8 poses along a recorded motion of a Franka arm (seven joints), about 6.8 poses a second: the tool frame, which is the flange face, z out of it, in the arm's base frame.
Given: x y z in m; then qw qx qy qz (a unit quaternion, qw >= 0).
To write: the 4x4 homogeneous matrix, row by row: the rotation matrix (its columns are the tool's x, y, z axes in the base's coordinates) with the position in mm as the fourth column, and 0 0 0 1 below. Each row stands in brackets. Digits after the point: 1 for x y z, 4 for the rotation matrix.
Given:
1: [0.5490 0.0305 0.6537 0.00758 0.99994 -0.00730 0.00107]
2: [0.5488 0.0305 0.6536 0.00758 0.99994 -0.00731 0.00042]
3: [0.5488 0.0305 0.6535 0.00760 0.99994 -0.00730 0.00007]
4: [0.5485 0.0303 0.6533 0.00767 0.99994 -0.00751 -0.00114]
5: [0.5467 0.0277 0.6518 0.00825 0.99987 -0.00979 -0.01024]
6: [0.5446 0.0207 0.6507 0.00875 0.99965 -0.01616 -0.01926]
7: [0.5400 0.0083 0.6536 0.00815 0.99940 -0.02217 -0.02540]
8: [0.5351 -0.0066 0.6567 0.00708 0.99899 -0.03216 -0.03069]
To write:
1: [[0.9999 -0.0146 0.0020 549.0], [-0.0146 -0.9998 -0.0152 30.5], [0.0023 0.0151 -0.9999 653.7], [0 0 0 1]]
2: [[0.9999 -0.0146 0.0007 548.8], [-0.0146 -0.9998 -0.0152 30.5], [0.0010 0.0152 -0.9999 653.6], [0 0 0 1]]
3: [[0.9999 -0.0146 0.0000 548.8], [-0.0146 -0.9998 -0.0152 30.5], [0.0003 0.0152 -0.9999 653.5], [0 0 0 1]]
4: [[0.9999 -0.0150 -0.0024 548.5], [-0.0150 -0.9998 -0.0153 30.3], [-0.0022 0.0154 -0.9999 653.3], [0 0 0 1]]
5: [[0.9996 -0.0194 -0.0206 546.7], [-0.0197 -0.9997 -0.0163 27.7], [-0.0203 0.0167 -0.9997 651.8], [0 0 0 1]]
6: [[0.9987 -0.0320 -0.0388 544.6], [-0.0326 -0.9993 -0.0169 20.7], [-0.0382 0.0181 -0.9991 650.7], [0 0 0 1]]
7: [[0.9977 -0.0439 -0.0511 540.0], [-0.0447 -0.9989 -0.0152 8.3], [-0.0504 0.0174 -0.9986 653.6], [0 0 0 1]]
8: [[0.9960 -0.0638 -0.0618 535.1], [-0.0647 -0.9978 -0.0122 -6.6], [-0.0609 0.0161 -0.9980 656.7], [0 0 0 1]]
